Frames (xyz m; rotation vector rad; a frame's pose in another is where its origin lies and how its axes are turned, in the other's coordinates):
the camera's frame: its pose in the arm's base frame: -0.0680 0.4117 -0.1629 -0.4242 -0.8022 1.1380
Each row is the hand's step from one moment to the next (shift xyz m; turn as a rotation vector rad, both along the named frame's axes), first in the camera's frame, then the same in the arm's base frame.
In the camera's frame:
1: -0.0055 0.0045 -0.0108 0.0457 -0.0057 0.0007
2: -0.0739 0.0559 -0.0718 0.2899 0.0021 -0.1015
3: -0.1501 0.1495 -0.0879 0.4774 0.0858 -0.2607
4: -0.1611 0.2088 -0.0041 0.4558 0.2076 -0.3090
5: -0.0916 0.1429 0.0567 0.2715 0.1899 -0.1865
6: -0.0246 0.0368 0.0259 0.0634 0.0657 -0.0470
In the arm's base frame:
1: 0.0042 -0.0023 -0.0120 0.0118 0.0397 0.0201
2: 0.0043 -0.0398 -0.1102 0.1298 0.2765 0.0323
3: -0.0576 -0.0725 -0.2099 0.2317 0.4955 -0.0635
4: -0.1601 -0.0675 -0.1985 0.1865 0.5269 -0.1843
5: -0.1506 -0.0345 -0.0903 0.0709 0.3395 -0.1558
6: -0.0474 -0.0109 -0.0162 0.0056 0.0878 -0.0530

